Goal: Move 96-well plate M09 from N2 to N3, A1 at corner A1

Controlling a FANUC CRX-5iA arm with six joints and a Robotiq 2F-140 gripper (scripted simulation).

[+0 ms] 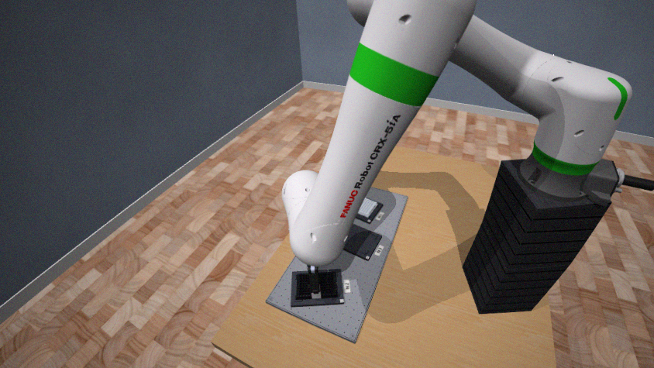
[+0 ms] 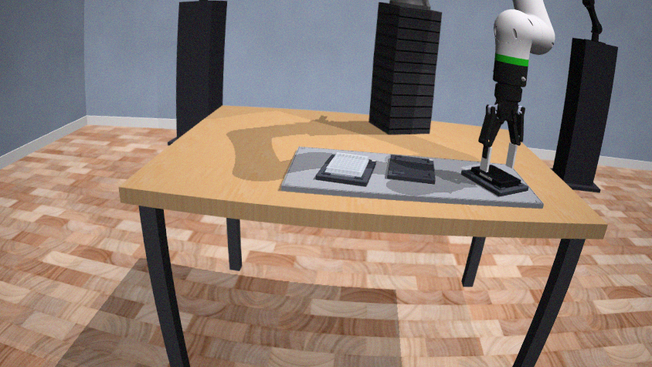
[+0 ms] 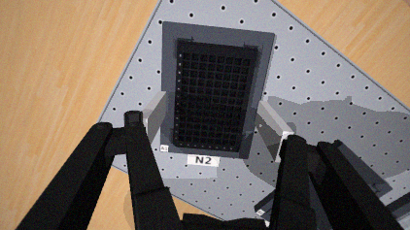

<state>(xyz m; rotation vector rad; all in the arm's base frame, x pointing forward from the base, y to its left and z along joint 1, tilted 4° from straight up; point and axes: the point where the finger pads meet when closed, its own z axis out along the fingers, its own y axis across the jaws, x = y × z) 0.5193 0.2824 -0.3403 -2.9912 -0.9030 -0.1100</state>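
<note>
Right now the black 96-well plate M09 is 4 cm below my hand. The rest, counted from my hand: N2 label (8 cm behind, 6 cm below, 5 cm to the right); then plate nest N2 (6 cm below); then landing nest N3 (23 cm to the right, 6 cm below, 2 cm behind).
</note>
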